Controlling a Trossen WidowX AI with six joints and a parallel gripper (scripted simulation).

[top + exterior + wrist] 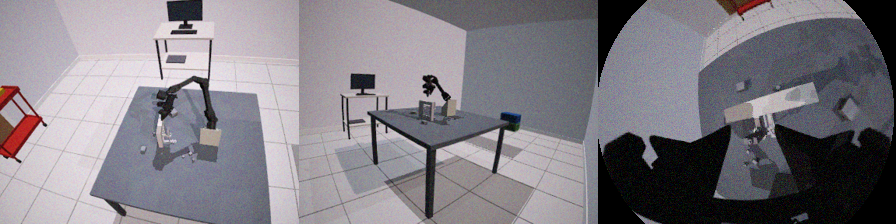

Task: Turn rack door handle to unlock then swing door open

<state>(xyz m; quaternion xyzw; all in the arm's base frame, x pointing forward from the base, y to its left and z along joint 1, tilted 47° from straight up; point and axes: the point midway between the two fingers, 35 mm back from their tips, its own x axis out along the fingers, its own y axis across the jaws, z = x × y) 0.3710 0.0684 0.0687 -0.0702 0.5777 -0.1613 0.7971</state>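
Right now my gripper tip is 14 cm above the metallic handle, 5 cm past it and 4 cm to the right of it. Also, from my gripper tip: grey block 24 cm below, 17 cm ahead, 14 cm to the left.
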